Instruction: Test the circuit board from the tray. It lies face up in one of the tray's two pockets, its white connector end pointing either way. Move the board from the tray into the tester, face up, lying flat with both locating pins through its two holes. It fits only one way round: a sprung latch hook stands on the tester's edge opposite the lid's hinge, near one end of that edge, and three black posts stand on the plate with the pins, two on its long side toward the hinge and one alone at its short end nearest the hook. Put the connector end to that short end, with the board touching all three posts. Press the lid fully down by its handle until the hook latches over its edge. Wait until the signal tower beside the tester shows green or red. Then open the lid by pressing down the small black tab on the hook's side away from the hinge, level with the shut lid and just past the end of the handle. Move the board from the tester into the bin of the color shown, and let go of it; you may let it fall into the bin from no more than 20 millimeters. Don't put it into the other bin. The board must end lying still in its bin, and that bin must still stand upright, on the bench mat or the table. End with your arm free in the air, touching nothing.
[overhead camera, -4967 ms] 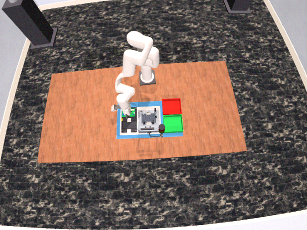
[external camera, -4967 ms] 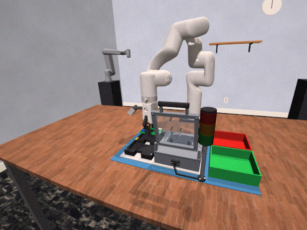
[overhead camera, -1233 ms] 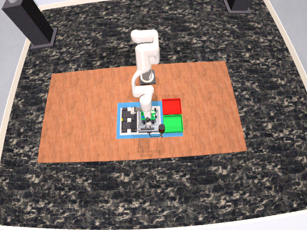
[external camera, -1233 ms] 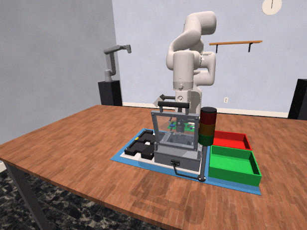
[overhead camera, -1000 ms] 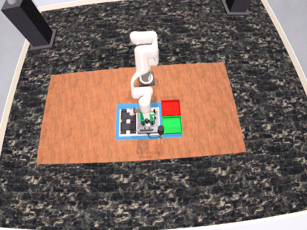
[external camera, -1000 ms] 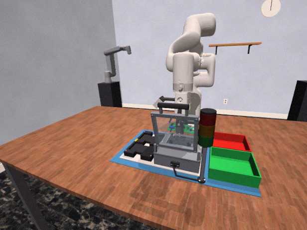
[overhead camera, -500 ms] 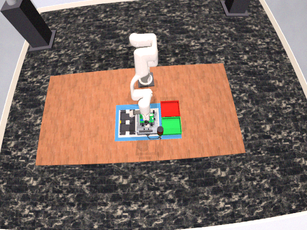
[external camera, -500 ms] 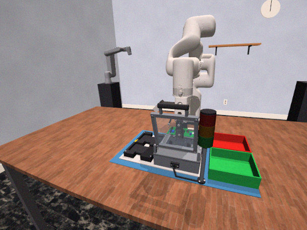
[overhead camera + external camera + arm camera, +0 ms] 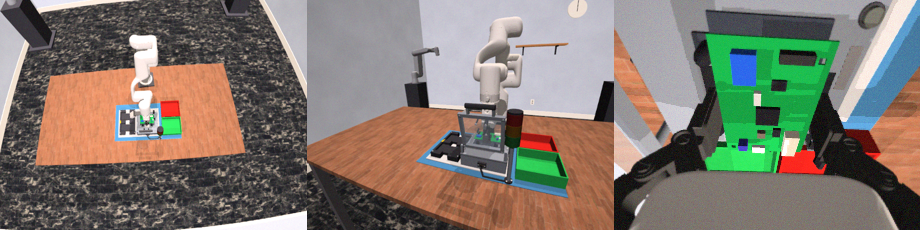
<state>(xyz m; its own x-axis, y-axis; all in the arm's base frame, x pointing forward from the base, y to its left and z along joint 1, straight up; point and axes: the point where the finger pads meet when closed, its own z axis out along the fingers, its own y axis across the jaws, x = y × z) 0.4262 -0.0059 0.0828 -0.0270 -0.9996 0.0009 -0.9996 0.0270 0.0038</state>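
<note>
Right now my hand is 3 cm above the tester plate, 1 cm to the right of it and 1 cm short of it. From my hand the other things lie so: small black tab (6 cm to the left, 6 cm behind, 1 cm below); clear lid (13 cm ahead, 9 cm above); green circuit board (right at my hand).
</note>
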